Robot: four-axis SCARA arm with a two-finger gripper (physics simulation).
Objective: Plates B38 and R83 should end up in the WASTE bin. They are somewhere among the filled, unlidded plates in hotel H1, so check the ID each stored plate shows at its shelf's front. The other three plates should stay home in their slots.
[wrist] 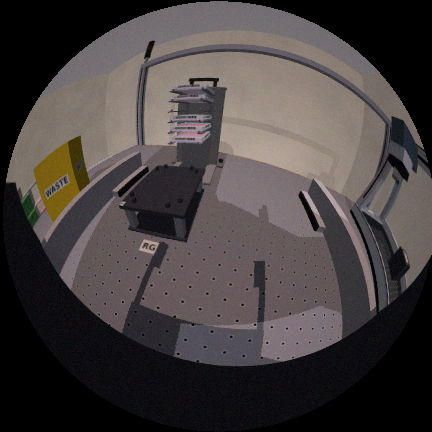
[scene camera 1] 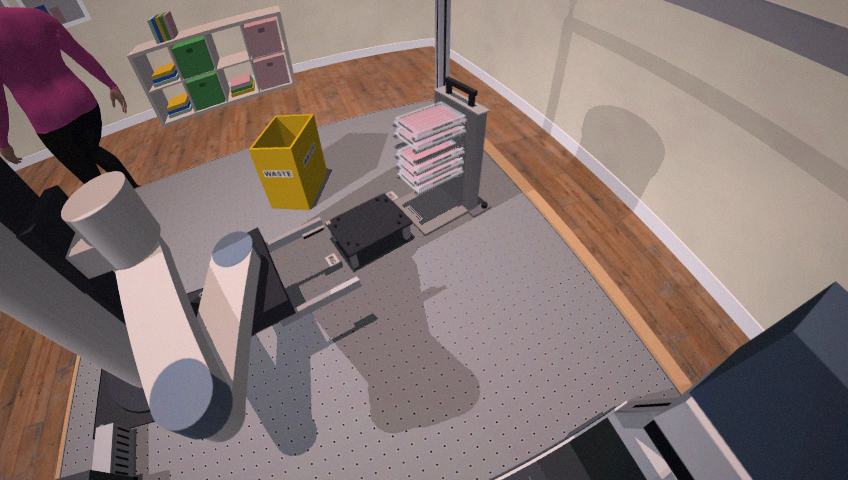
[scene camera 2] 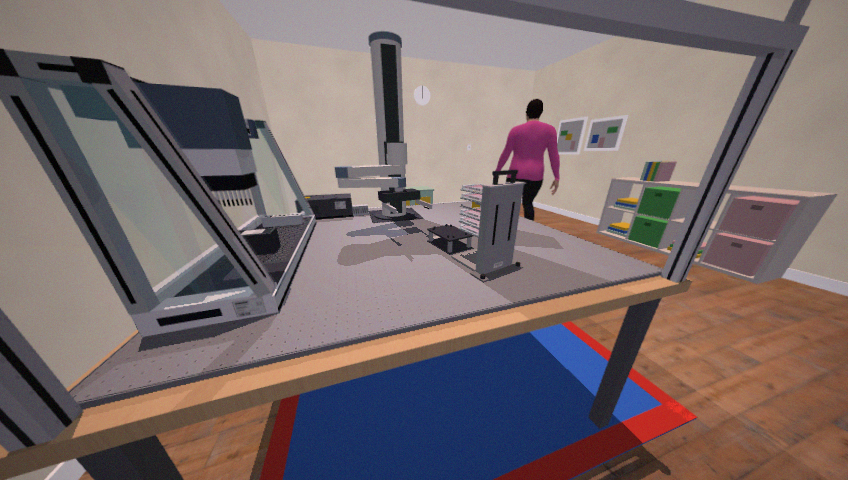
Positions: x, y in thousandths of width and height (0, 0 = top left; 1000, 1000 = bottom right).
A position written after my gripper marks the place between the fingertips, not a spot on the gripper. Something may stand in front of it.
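Note:
I can see my gripper (scene camera 1: 399, 520), and the same gripper (wrist: 515, 388) is there for me in the wrist view as well.

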